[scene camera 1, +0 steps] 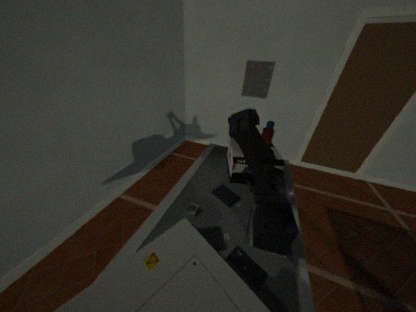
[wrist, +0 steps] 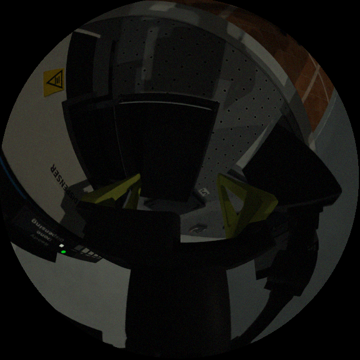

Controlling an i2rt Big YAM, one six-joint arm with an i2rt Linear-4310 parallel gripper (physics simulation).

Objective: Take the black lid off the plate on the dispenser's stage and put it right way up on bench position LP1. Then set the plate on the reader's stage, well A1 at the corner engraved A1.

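Frame: origin at the arm's base, x ahead, y left, z up, level; centimetres.
Seen in the pictures: arm's base, origin of the base link: [scene camera 1: 273, 219].
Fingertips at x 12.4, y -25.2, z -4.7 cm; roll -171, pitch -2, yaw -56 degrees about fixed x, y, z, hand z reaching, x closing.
Observation:
Offsets run from my fingertips to a thing's top centre. "*": to the spot under its first point. Level surfaces: height alone.
My gripper [wrist: 178, 177] is open, with two yellow-green fingers wide apart in the wrist view and nothing between them. A broad, very dark flat surface [wrist: 170, 145] lies beyond and below the fingertips; whether it is the stage, the plate or the black lid cannot be told. The dispenser [wrist: 30, 125] is a pale housing at the left of the wrist view, with its name on the side. A small bench label [wrist: 204, 191], possibly LP1, shows near the right finger. In the scene view the gripper is not discernible behind the dark arm. The reader's stage and A1 engraving cannot be made out.
Dark flat pads @[* dx +17.2, dy +10.7, dz -8.2 cm] [scene camera 1: 226, 195] @[* dx -6.8, dy +50.2, dz +2.0 cm] [scene camera 1: 247, 265] lie on the grey bench @[dz -9.1 cm] [scene camera 1: 212, 170]. A pale housing @[* dx +11.3, dy +73.3, dz +24.8 cm] [scene camera 1: 165, 270] with a yellow sign fills the foreground. A dark block [scene camera 1: 274, 230] [wrist: 295, 170] stands by the arm. A brown bottle @[dx +6.7, dy -41.0, dz +33.4 cm] [scene camera 1: 268, 136] with a blue cap stands behind.

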